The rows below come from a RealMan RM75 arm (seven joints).
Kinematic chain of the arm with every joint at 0, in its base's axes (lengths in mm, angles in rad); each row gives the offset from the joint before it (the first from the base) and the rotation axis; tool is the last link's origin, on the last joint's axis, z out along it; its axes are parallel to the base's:
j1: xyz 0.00 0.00 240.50 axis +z
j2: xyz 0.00 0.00 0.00 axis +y
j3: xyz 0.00 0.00 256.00 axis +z
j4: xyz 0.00 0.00 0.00 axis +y
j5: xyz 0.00 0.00 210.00 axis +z
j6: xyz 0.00 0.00 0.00 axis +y
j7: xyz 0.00 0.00 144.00 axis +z
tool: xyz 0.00 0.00 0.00
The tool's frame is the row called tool.
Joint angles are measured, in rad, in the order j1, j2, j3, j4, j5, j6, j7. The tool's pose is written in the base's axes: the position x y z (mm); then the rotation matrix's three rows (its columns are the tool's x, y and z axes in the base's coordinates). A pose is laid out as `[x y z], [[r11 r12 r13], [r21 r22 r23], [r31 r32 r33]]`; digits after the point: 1 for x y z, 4 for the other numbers.
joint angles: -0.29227 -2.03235 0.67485 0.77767 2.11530 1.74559 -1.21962
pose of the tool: [-328.9 248.4 31.1], [[0.8681 0.4047 0.2876], [0.3264 -0.9017 0.2835], [0.3741 -0.1523 -0.9148]]
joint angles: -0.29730 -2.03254 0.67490 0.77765 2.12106 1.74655 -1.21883
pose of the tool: [-328.1 249.4 30.7], [[0.8710 0.3995 0.2860], [0.3237 -0.9045 0.2778], [0.3696 -0.1494 -0.9171]]
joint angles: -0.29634 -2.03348 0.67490 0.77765 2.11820 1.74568 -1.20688
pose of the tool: [-327.9 249.4 30.5], [[0.8746 0.3902 0.2879], [0.3127 -0.9076 0.2802], [0.3706 -0.1551 -0.9158]]
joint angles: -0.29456 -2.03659 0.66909 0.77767 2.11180 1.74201 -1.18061
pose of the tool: [-327.8 249.8 30.4], [[0.8807 0.3725 0.2925], [0.2888 -0.9119 0.2918], [0.3754 -0.1725 -0.9107]]
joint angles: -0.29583 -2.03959 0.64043 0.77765 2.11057 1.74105 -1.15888
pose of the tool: [-328.6 251.1 33.0], [[0.8814 0.3661 0.2984], [0.2698 -0.9089 0.3180], [0.3876 -0.1998 -0.8999]]
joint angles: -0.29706 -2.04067 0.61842 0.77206 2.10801 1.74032 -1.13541
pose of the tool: [-329.4 251.7 34.7], [[0.8823 0.3584 0.3053], [0.2516 -0.9070 0.3377], [0.3979 -0.2211 -0.8904]]
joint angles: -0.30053 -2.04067 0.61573 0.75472 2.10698 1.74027 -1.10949
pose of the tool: [-329.1 251.3 32.2], [[0.8844 0.3444 0.3151], [0.2360 -0.9122 0.3349], [0.4028 -0.2218 -0.8880]]
